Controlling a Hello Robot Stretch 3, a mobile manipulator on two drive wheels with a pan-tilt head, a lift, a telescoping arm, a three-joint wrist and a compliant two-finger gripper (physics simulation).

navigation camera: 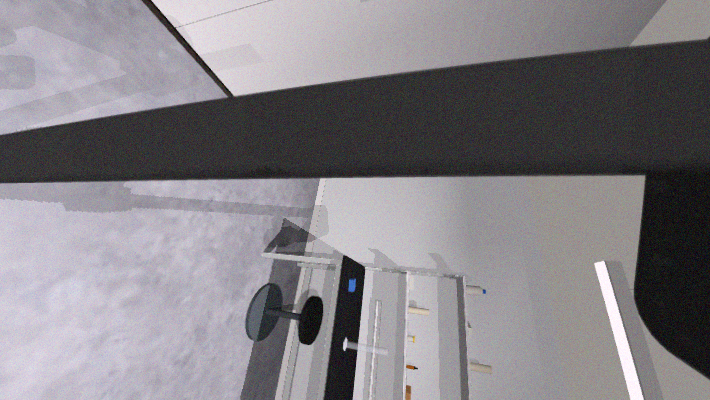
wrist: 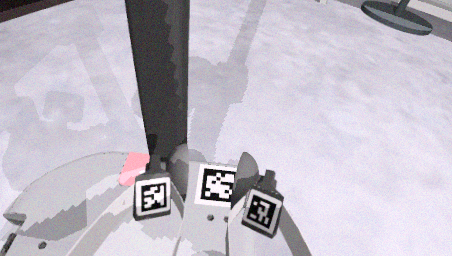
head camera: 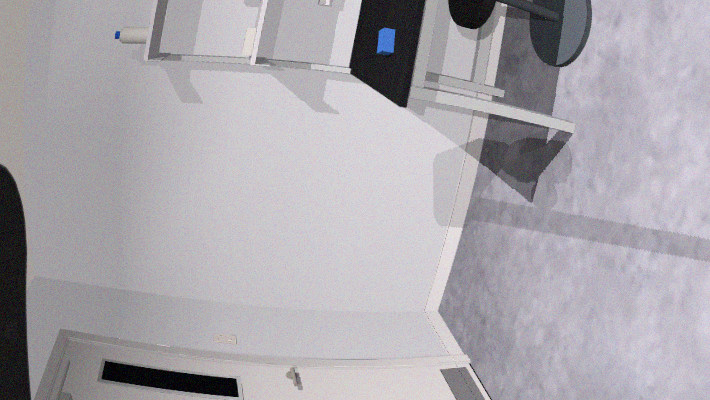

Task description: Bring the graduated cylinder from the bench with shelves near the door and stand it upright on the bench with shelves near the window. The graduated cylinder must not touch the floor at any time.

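Places are measured from the robot's base along level axes (x ahead, y left, z up), in metres.
Pixels of known places: gripper, fingertip midpoint: [wrist: 212, 167].
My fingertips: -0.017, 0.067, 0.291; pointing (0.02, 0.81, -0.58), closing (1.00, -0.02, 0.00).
Behind a point stands the place of what it marks, as x, y, z.
The bench with shelves near the door [head camera: 385, 75] {0.658, 1.707, 0.762} [navigation camera: 340, 372] {1.321, 1.400, 0.762} has a black top and shows sideways in the turned head and navigation views. A pale, see-through graduated cylinder [navigation camera: 367, 348] {1.163, 1.488, 0.943} stands on its round foot on the black top in the navigation view; it does not show in the head view. My gripper [wrist: 212, 167] {-0.017, 0.067, 0.291} is open, with a gap between its two rounded fingertips and nothing in it. It is over the floor, away from the bench. The bench near the window cannot be made out.
A blue box [head camera: 386, 41] {0.757, 1.620, 0.790} [navigation camera: 352, 285] {0.761, 1.620, 0.793} stands on the black top. A stool [head camera: 471, 12] {0.933, 1.549, 0.483} [navigation camera: 311, 320] {1.041, 1.515, 0.483} [wrist: 397, 20] {1.003, 1.437, 0.030} stands at that bench. Bottles stand on its shelves. The door [head camera: 350, 385] {-0.541, 2.281, 0.666} is low in the head view. A dark beam [navigation camera: 350, 125] crosses the navigation view.
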